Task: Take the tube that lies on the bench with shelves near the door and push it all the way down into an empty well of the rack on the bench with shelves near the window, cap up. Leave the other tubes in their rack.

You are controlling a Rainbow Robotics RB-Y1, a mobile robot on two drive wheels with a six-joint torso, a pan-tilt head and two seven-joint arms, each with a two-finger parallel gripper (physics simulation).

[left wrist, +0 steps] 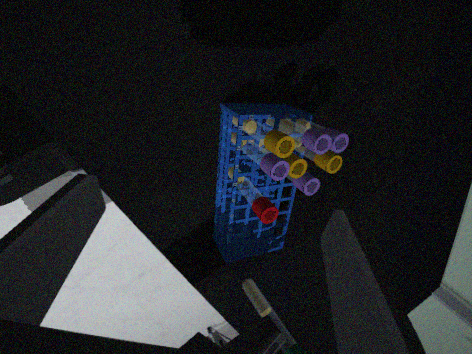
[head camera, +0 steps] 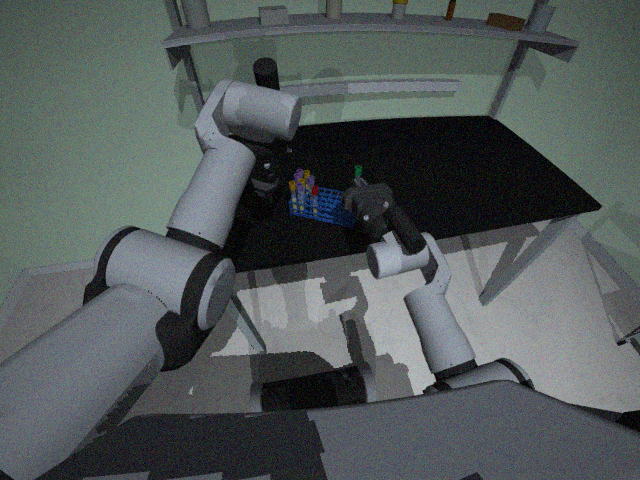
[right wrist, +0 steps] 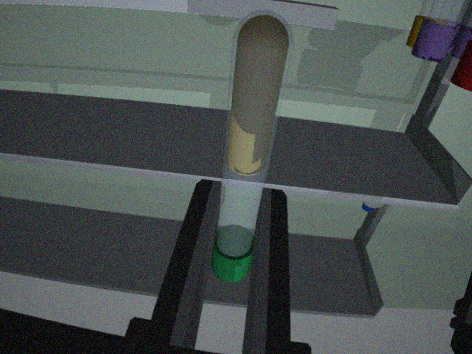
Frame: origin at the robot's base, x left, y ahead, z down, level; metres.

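Seen in the pictures: left gripper, between the fingertips: [left wrist: 214, 208] [head camera: 274, 180]; right gripper, between the fingertips: [left wrist: 277, 327] [head camera: 357, 181] [right wrist: 240, 200]; robot's base, origin of its link: [head camera: 314, 396].
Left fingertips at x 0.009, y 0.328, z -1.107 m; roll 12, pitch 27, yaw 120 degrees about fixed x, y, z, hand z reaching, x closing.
Offsets run from my left fingertips to a thing's top centre. Level surfaces: height alone.
The green-capped tube {dx -0.204, dy -0.009, dz -0.013 m} [head camera: 358, 170] [left wrist: 257, 298] [right wrist: 245, 150] is held near its cap by my right gripper [right wrist: 240, 200], which is shut on it. Its cap is up in the head view, and it is to the right of the blue rack {dx -0.136, dy +0.062, dz +0.135 m} [head camera: 330, 207] [left wrist: 222, 215], apart from it. The fingers partly hide the tube in the head view. The rack holds several purple- and yellow-capped tubes at one end and a red-capped tube {dx -0.102, dy +0.042, dz +0.073 m} [head camera: 314, 190] [left wrist: 265, 210]; open wells show toward the other end. My left gripper [left wrist: 214, 208] is open and empty, at the left of the rack in the head view.
The black bench top {dz +0.192 m} [head camera: 439, 165] carries the rack. A shelf {dz -0.264 m} [head camera: 361, 24] with boxes and bottles runs above its back, with side posts. The left arm stands over the bench's left side. Rack tube caps {dx -0.102, dy +0.091, dz +0.073 m} [right wrist: 435, 40] show at the right wrist view's upper right.
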